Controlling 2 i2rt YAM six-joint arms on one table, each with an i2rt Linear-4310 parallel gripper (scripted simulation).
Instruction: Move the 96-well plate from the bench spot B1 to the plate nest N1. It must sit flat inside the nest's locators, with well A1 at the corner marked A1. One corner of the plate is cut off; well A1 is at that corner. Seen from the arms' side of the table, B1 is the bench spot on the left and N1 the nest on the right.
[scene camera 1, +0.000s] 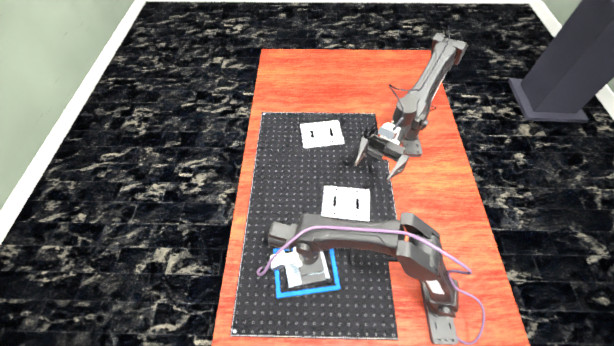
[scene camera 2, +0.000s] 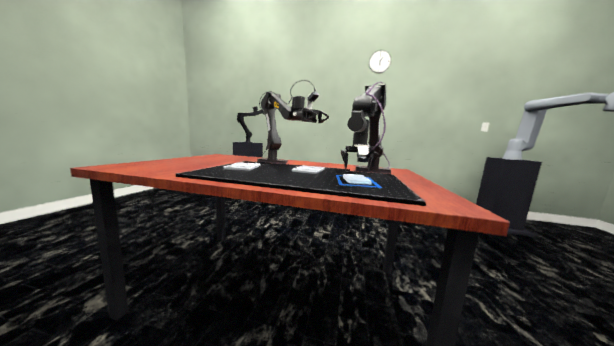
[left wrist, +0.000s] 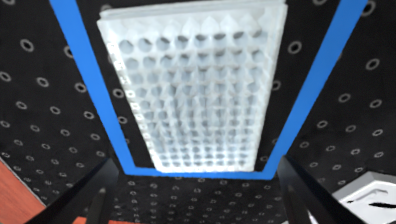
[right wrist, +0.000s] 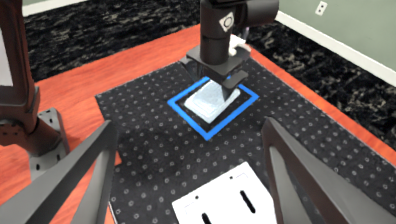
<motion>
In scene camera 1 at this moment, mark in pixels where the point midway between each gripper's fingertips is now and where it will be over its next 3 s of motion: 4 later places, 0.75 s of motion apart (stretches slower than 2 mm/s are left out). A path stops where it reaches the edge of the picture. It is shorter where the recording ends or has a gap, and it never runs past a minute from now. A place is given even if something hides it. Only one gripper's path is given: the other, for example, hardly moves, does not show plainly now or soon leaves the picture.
The right gripper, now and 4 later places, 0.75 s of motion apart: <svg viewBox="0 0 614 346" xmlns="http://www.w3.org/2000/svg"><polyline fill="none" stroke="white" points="370,172 386,136 404,106 398,111 362,167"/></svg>
</motion>
